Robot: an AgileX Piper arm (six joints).
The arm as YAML. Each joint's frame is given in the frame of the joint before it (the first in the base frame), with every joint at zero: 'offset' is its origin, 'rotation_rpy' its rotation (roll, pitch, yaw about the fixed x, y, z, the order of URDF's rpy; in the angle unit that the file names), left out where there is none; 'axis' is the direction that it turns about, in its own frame. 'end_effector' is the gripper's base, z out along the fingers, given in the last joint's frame.
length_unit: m
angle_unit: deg
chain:
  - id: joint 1
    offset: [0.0, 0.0, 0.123]
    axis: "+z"
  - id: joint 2
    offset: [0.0, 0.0, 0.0]
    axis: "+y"
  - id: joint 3
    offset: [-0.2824, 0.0, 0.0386]
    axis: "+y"
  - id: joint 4
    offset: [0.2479, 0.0, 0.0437]
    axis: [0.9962, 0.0, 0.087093]
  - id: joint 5
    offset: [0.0, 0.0, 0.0]
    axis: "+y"
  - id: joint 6
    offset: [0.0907, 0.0, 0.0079]
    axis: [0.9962, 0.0, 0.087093]
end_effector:
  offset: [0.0, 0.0, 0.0]
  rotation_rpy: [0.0, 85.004, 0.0]
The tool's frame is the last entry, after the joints.
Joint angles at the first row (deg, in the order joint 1, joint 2, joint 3, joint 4, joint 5, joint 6):
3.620 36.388 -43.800 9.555 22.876 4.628
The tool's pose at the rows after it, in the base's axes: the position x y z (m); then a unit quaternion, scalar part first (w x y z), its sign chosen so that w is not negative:
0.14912, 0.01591, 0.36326, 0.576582, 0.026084, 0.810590, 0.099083
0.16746, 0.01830, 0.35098, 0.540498, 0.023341, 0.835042, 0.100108
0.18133, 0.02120, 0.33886, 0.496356, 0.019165, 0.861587, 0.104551
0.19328, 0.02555, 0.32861, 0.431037, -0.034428, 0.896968, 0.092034
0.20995, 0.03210, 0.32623, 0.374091, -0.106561, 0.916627, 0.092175
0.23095, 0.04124, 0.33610, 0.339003, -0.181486, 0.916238, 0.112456
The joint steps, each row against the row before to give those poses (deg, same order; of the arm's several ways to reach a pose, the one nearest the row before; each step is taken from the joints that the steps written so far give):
0.000 5.901 -0.050 0.001 2.426 -3.043
0.002 4.624 -0.236 1.543 0.687 -1.581
-0.001 4.052 -0.619 1.775 2.576 -1.596
-0.001 4.586 -2.349 1.665 6.988 -7.015
0.002 5.675 -4.437 3.197 7.029 -9.456
-0.002 6.115 -7.094 4.781 7.060 -9.730

